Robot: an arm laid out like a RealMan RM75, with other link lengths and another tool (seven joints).
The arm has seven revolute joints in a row. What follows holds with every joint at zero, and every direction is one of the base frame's. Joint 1 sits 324.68 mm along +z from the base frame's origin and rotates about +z. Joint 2 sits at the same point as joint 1 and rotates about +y. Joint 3 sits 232.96 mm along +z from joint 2 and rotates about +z. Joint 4 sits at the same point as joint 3 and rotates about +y. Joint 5 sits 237.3 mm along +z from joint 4 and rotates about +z. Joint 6 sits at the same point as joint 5 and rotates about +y. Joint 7 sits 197.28 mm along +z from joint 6 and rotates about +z. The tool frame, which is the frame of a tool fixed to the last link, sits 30 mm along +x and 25 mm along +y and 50 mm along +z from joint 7; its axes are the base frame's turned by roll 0, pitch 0.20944 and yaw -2.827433 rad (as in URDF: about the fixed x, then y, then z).
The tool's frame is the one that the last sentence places.
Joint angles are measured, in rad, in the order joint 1, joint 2, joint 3, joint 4, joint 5, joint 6, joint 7. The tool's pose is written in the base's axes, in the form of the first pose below.
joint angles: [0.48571, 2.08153, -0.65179, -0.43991, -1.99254, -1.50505, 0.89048]
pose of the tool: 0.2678 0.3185 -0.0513 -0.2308 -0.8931 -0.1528 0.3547
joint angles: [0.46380, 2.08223, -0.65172, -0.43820, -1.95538, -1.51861, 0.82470]
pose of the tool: 0.2686 0.3183 -0.0478 -0.2083 -0.8910 -0.1667 0.3673
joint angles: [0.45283, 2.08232, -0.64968, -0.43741, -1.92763, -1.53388, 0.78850]
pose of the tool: 0.2665 0.3190 -0.0442 -0.1943 -0.8877 -0.1749 0.3790
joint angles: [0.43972, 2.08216, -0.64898, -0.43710, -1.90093, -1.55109, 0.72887]
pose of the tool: 0.2657 0.3193 -0.0405 -0.1693 -0.8868 -0.1850 0.3882
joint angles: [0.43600, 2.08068, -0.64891, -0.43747, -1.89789, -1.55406, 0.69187]
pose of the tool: 0.2674 0.3198 -0.0395 -0.1525 -0.8896 -0.1897 0.3864
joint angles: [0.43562, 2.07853, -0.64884, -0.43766, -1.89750, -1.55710, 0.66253]
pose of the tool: 0.2684 0.3205 -0.0385 -0.1379 -0.8924 -0.1922 0.3843
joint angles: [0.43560, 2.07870, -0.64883, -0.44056, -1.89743, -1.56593, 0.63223]
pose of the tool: 0.2675 0.3206 -0.0377 -0.1211 -0.8947 -0.1926 0.3843
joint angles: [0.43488, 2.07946, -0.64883, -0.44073, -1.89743, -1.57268, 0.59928]
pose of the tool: 0.2670 0.3203 -0.0378 -0.1049 -0.8968 -0.1933 0.3840
